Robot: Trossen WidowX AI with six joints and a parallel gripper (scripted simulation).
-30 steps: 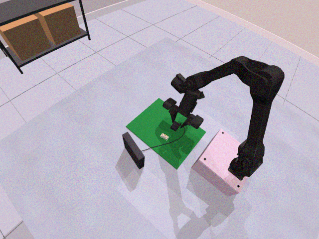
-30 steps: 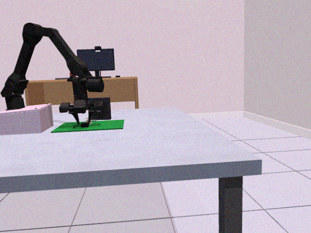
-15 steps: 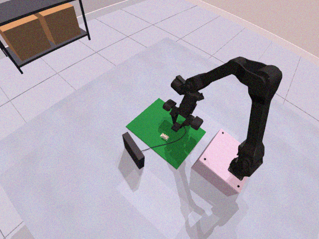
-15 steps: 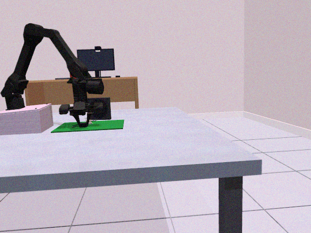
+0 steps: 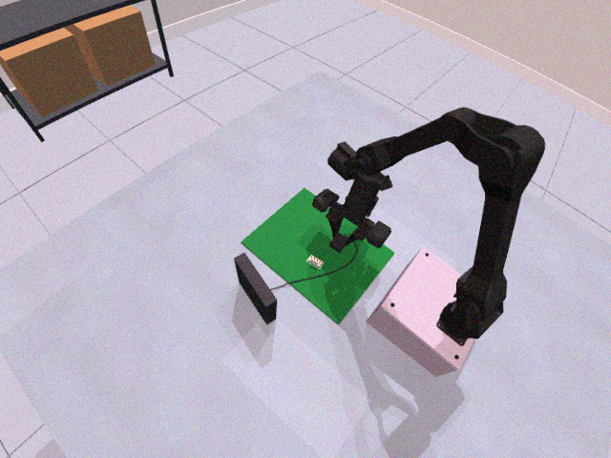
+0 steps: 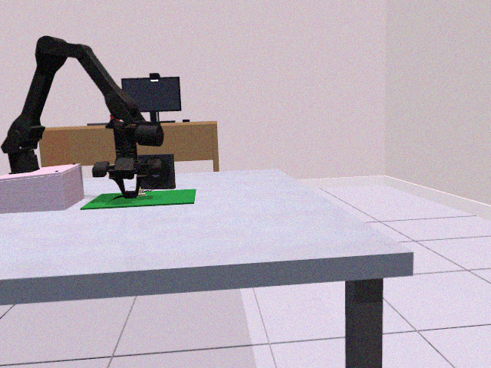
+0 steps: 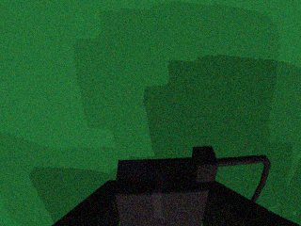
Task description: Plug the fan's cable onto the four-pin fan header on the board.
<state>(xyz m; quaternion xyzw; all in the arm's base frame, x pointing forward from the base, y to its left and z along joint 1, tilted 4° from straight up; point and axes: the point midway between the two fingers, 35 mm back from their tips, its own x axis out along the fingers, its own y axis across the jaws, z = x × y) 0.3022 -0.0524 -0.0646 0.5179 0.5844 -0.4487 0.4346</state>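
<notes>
Right now the green board is 4 cm to the left of my gripper tip, 3 cm below it and 3 cm ahead of it. Also, from my gripper tip: black fan 23 cm to the left, 5 cm ahead, 4 cm above; black plug 1 cm to the left.
</notes>
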